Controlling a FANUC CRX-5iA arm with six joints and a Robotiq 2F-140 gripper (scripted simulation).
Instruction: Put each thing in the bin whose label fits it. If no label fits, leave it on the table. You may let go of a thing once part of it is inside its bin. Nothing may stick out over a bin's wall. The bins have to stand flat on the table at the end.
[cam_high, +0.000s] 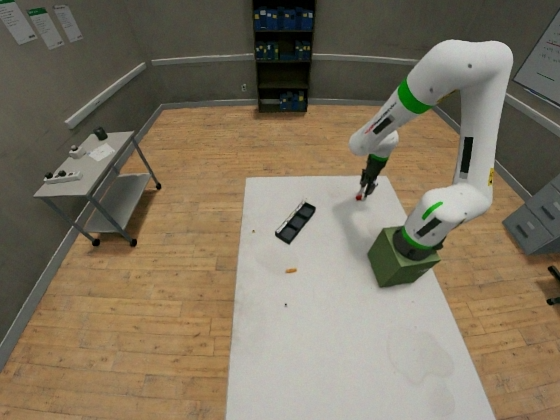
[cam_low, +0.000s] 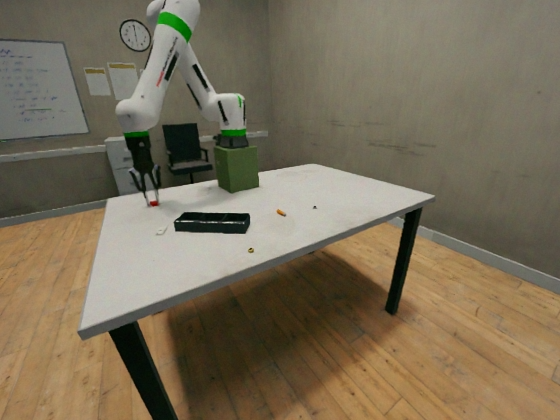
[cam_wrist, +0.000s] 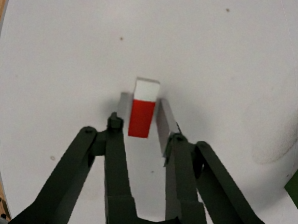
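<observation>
Now: hand 10 mm past the red piece and 30 mm above it. The rest, counted from my hand: small white object: 320 mm ahead, 60 mm to the right, 30 mm below; black bin tray: 420 mm ahead, 90 mm to the left, 20 mm below; orange object: 510 mm ahead, 340 mm to the left, 30 mm below.
</observation>
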